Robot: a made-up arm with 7 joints. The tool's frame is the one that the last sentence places.
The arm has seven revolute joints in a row. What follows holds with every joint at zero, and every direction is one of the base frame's.
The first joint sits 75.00 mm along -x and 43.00 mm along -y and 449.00 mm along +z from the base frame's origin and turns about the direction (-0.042, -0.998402, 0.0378), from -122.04 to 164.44 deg.
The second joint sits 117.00 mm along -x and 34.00 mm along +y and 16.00 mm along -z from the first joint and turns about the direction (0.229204, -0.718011, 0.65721), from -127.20 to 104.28 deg.
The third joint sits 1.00 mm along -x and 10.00 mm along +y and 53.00 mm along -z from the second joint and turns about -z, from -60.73 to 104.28 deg.
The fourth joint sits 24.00 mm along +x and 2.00 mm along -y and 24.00 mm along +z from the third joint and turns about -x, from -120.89 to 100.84 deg.
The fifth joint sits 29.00 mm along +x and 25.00 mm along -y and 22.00 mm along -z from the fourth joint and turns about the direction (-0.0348, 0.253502, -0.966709), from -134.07 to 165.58 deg.
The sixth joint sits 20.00 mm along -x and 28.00 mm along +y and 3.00 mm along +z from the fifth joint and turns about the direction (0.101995, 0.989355, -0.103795), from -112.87 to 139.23 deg.
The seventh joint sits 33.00 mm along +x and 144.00 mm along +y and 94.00 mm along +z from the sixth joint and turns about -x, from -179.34 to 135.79 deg.
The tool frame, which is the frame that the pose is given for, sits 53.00 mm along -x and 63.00 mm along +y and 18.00 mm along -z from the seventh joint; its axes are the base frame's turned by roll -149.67, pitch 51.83 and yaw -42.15 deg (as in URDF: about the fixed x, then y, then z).
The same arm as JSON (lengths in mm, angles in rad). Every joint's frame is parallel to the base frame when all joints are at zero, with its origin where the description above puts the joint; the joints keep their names.
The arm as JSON. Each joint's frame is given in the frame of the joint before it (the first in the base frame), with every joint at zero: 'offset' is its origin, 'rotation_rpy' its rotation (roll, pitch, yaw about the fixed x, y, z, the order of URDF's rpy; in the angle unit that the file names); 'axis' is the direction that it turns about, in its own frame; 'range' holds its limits. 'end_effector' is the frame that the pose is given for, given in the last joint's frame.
{"length_unit": "mm", "angle_unit": "rad", "chain": [{"id": "joint 1", "offset": [-75.0, -43.0, 449.0], "rotation_rpy": [0.0, 0.0, 0.0], "axis": [-0.042, -0.998402, 0.0378], "range": [-2.13, 2.87]}, {"id": "joint 2", "offset": [-117.0, 34.0, -16.0], "rotation_rpy": [0.0, 0.0, 0.0], "axis": [0.229204, -0.718011, 0.65721], "range": [-2.2201, 1.82]}, {"id": "joint 3", "offset": [-1.0, 10.0, -53.0], "rotation_rpy": [0.0, 0.0, 0.0], "axis": "-z", "range": [-1.0599, 1.82]}, {"id": "joint 4", "offset": [24.0, -2.0, 24.0], "rotation_rpy": [0.0, 0.0, 0.0], "axis": "-x", "range": [-2.1099, 1.76]}, {"id": "joint 5", "offset": [29.0, -25.0, -22.0], "rotation_rpy": [0.0, 0.0, 0.0], "axis": [-0.0348, 0.253502, -0.966709], "range": [-2.34, 2.8899]}, {"id": "joint 6", "offset": [-20.0, 28.0, 3.0], "rotation_rpy": [0.0, 0.0, 0.0], "axis": [0.101995, 0.989355, -0.103795], "range": [-1.97, 2.43]}, {"id": "joint 7", "offset": [33.0, 144.0, 94.0], "rotation_rpy": [0.0, 0.0, 0.0], "axis": "-x", "range": [-3.1301, 2.37]}], "end_effector": {"offset": [-53.0, 63.0, -18.0], "rotation_rpy": [-2.6122, 0.9046, -0.7357]}}
